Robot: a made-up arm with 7 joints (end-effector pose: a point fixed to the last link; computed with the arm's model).
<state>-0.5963 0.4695 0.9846 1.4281 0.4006 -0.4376 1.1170</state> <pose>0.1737 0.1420 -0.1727 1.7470 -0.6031 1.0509</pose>
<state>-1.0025 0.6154 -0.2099 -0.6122 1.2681 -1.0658 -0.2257</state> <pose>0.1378 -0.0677 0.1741 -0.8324 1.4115 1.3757</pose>
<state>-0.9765 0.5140 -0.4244 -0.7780 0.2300 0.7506 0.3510</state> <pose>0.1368 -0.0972 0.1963 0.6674 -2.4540 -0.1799</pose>
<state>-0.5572 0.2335 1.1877 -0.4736 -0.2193 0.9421 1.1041</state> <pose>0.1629 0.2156 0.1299 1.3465 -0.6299 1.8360</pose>
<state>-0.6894 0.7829 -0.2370 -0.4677 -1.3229 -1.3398 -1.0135</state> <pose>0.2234 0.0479 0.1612 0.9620 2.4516 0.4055</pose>
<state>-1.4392 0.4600 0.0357 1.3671 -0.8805 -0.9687 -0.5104</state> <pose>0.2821 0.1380 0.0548 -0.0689 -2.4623 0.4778</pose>
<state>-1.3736 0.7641 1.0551 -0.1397 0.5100 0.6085 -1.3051</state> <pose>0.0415 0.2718 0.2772 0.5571 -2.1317 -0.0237</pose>
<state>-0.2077 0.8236 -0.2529 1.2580 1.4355 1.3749 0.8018</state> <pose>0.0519 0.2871 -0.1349 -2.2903 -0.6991 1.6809</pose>
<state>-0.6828 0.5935 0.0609 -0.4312 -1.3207 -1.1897 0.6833</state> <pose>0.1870 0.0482 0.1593 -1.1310 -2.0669 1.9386</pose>
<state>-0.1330 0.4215 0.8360 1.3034 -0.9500 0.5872 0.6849</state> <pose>0.0382 0.1940 -0.2179 0.6048 0.6212 1.5100</pose>
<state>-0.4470 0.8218 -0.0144 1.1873 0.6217 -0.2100 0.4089</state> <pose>0.1563 0.2290 -0.1283 1.4776 -0.8058 -0.7471</pose>
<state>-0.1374 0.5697 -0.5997 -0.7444 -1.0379 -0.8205 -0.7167</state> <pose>0.2143 -0.0306 0.0432 -1.6443 -2.2430 -0.0677</pose>
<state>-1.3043 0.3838 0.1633 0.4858 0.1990 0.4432 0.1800</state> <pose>0.2995 0.0529 0.1664 0.7777 -1.7337 0.2164</pose>
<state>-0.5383 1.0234 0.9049 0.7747 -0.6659 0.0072 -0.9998</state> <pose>0.1542 0.3538 0.0726 0.1562 -1.9878 0.2065</pose>
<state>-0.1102 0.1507 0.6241 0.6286 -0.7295 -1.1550 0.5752</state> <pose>0.1228 0.1680 -0.1390 1.2758 -1.5098 1.8486</pose>
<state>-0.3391 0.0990 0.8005 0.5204 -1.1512 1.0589 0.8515</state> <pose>0.2059 0.1636 -0.1242 -0.0027 0.1771 1.1510</pose>
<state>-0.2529 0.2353 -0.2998 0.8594 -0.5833 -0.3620 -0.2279</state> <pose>0.1748 0.0809 -0.2019 -0.0526 -1.0328 0.1445</pose>
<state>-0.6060 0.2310 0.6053 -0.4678 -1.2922 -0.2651 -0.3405</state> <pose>0.2042 0.1698 0.1469 -0.9769 -2.6940 0.8192</pose>
